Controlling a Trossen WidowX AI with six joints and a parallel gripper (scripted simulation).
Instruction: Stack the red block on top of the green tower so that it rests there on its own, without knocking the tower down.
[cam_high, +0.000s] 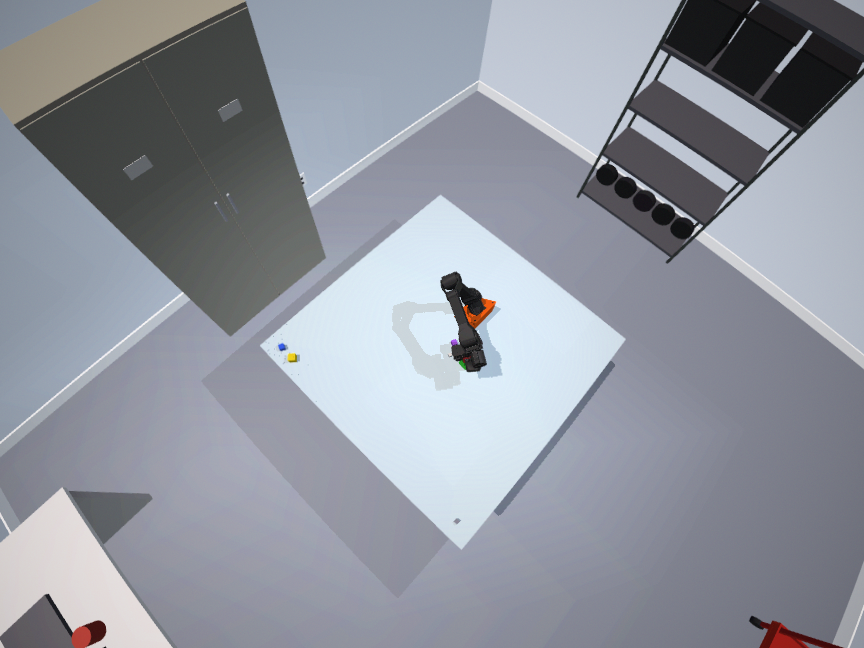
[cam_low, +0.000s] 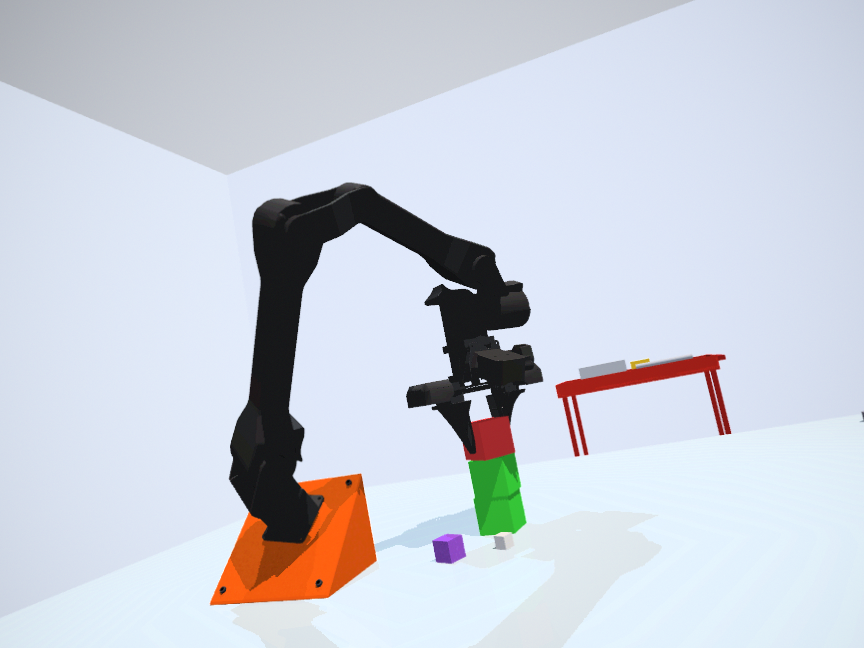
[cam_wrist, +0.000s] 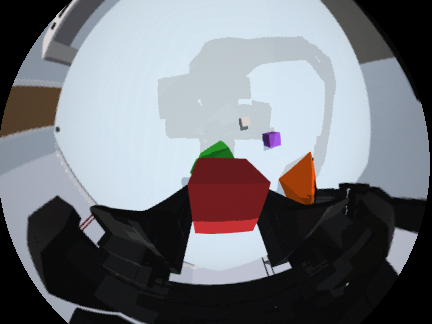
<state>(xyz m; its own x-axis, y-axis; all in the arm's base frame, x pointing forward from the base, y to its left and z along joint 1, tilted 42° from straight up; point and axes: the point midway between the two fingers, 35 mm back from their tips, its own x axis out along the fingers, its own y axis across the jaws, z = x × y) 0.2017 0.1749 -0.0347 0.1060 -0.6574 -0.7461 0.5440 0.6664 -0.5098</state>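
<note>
The red block is 10 mm above my gripper tip. Round my gripper tip: white cube: 100 mm below, 80 mm to the right, 30 mm ahead; purple cube: 110 mm to the right, 90 mm below, 30 mm behind; green block: 30 mm below.
</note>
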